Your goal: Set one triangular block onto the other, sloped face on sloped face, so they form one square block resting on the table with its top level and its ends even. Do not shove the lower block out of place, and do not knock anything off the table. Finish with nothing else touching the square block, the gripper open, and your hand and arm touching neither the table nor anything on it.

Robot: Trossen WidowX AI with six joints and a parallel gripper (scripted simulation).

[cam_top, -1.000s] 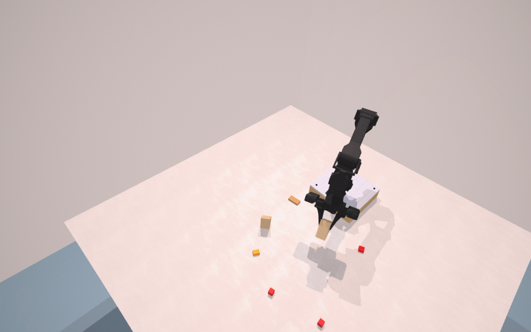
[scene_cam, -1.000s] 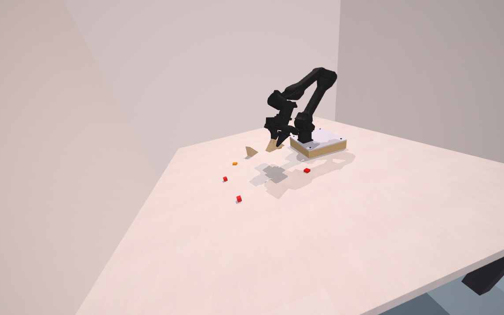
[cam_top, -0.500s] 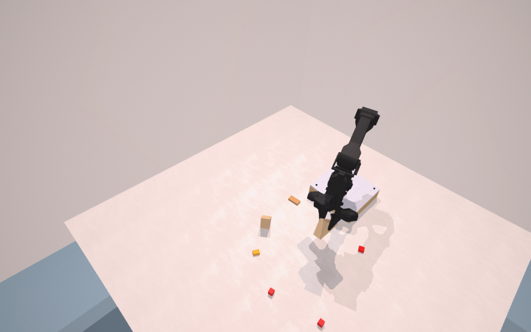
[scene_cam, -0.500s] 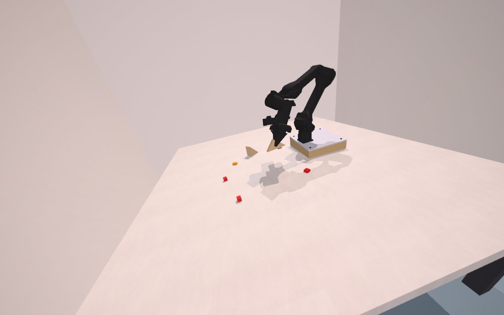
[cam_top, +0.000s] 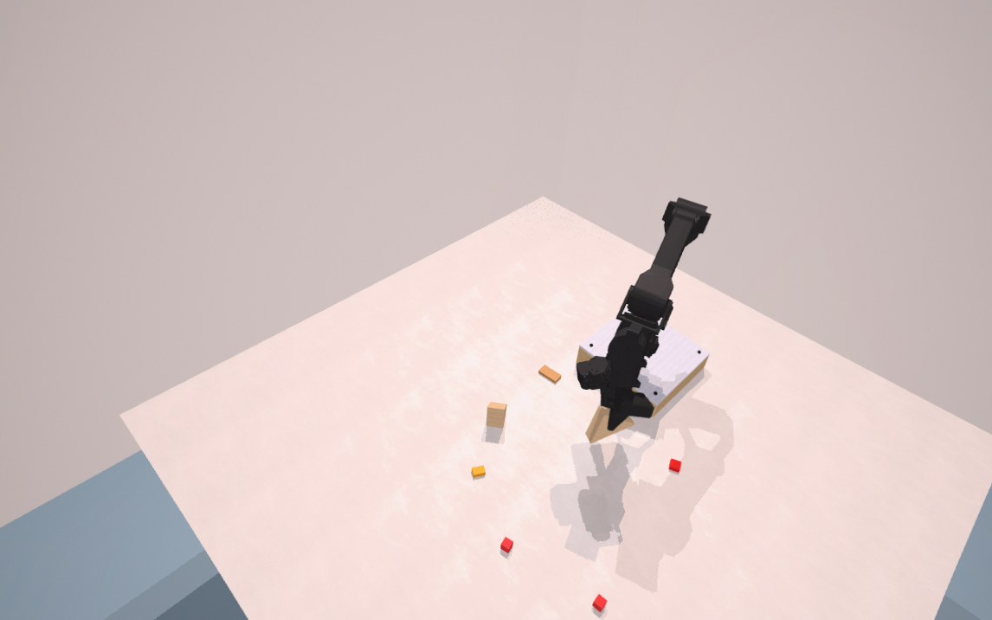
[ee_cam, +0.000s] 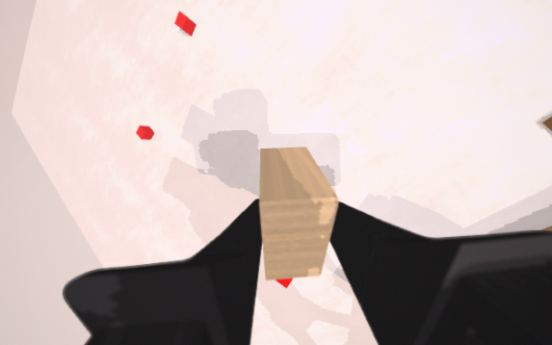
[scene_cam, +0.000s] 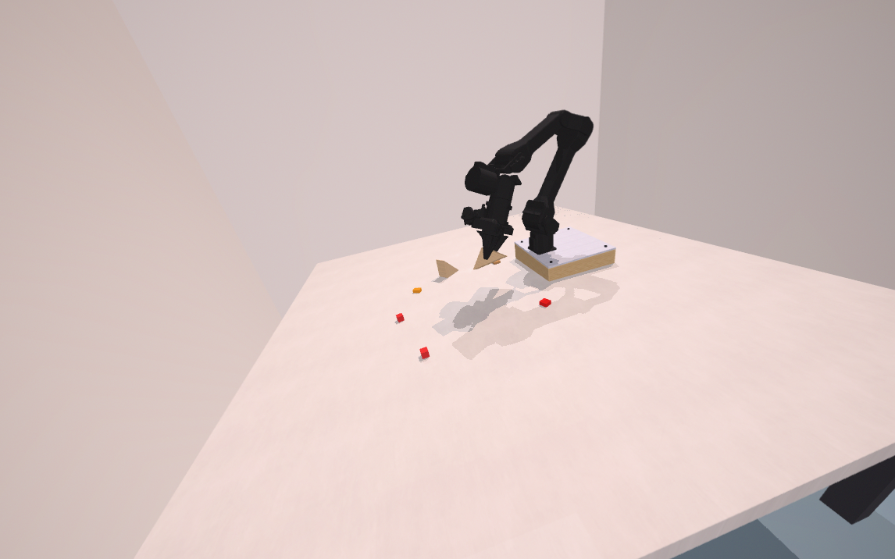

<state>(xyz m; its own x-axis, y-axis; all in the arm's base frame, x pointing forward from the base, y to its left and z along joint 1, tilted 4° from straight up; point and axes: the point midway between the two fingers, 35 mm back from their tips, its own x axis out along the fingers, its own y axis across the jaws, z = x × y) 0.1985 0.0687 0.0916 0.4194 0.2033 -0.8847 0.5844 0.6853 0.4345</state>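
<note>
The triangular block lies 1 cm above my gripper tip. Round my gripper tip: small orange block (19 cm ahead, 15 cm to the right, 10 cm below).
</note>
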